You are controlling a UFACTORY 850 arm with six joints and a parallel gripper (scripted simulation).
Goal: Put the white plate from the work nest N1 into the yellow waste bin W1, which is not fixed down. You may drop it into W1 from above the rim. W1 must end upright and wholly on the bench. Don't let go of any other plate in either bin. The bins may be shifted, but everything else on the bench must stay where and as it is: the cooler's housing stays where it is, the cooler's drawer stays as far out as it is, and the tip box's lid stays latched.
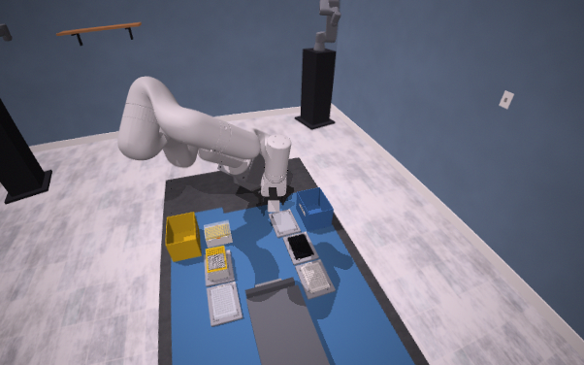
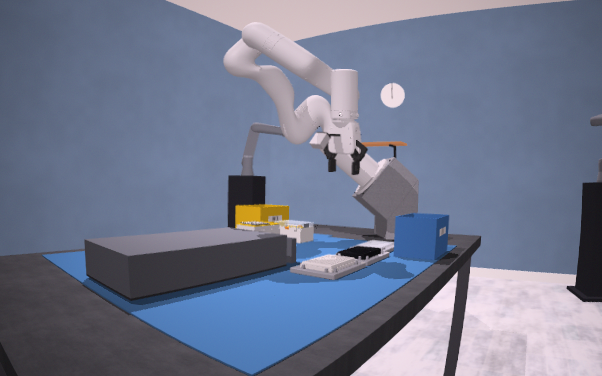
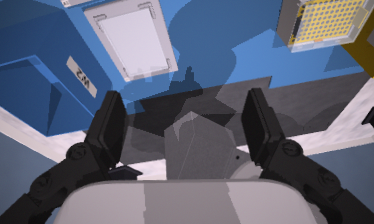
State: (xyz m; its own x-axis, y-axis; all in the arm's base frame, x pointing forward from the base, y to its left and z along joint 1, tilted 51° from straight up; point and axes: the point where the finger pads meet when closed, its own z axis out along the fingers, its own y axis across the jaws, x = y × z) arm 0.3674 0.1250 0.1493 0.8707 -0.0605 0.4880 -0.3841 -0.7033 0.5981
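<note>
My gripper is now 28 cm short of the white plate, 24 cm above it and 4 cm to the right of it. From my hand the other things lie so: yellow tip box 29 cm to the right, 20 cm below; blue bin 26 cm to the left, 22 cm below, 3 cm behind; black plate 24 cm below, 10 cm ahead, 8 cm to the left.
</note>
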